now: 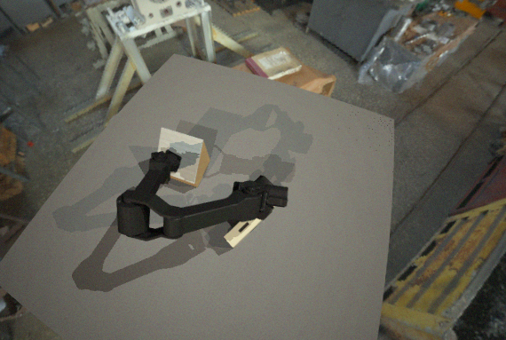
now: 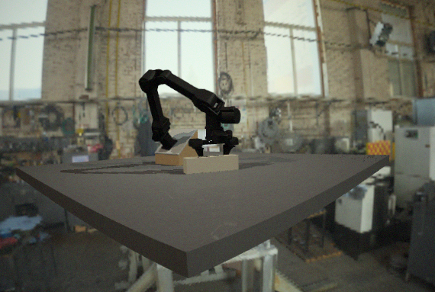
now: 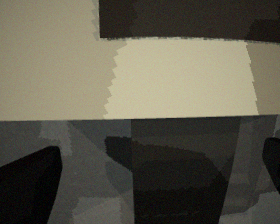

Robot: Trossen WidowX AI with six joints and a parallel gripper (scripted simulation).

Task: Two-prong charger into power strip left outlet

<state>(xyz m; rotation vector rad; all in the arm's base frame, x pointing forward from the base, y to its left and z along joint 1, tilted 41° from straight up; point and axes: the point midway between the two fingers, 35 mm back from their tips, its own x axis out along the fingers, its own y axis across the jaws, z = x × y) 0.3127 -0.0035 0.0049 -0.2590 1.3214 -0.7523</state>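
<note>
The black two-prong charger lies 20 mm ahead of my gripper tip, 10 mm to the right of it and 10 mm above it.
</note>
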